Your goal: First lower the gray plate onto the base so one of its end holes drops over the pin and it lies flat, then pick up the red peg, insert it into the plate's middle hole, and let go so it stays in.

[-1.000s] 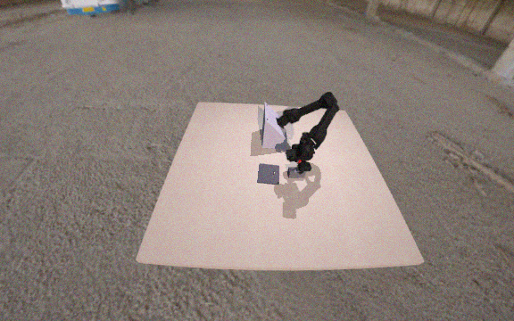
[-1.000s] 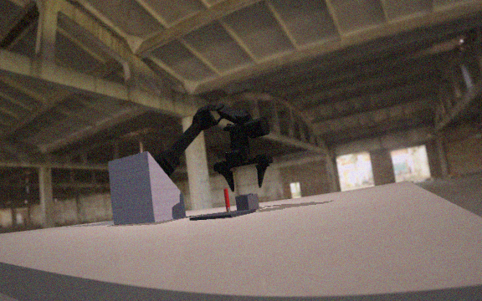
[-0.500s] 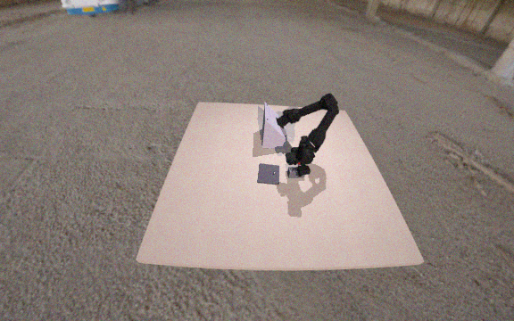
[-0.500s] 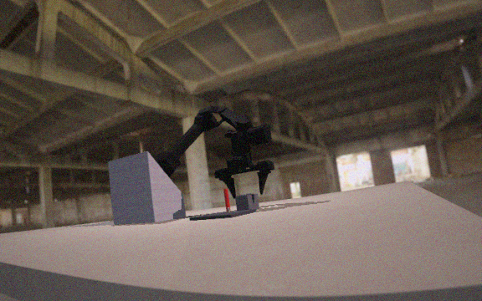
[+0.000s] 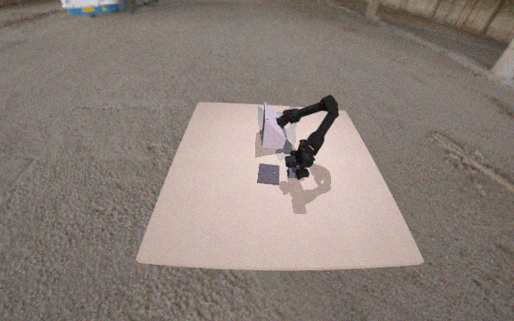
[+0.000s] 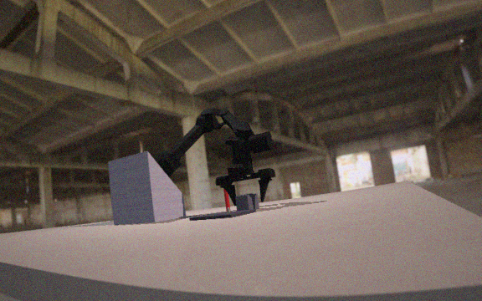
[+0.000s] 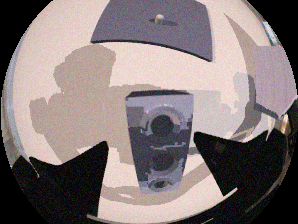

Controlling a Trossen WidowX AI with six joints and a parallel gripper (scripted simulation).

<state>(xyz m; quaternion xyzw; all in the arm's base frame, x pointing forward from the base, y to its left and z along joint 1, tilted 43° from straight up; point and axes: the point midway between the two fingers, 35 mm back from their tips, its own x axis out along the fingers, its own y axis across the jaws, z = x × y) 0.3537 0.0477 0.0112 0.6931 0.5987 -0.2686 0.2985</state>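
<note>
Right now the gray plate is 2 cm above my gripper tip. From my gripper tip the other things lie so: dark flat base (2 cm behind, 14 cm to the right, 1 cm below); red peg (9 cm behind, 5 cm to the left, 2 cm above).
</note>
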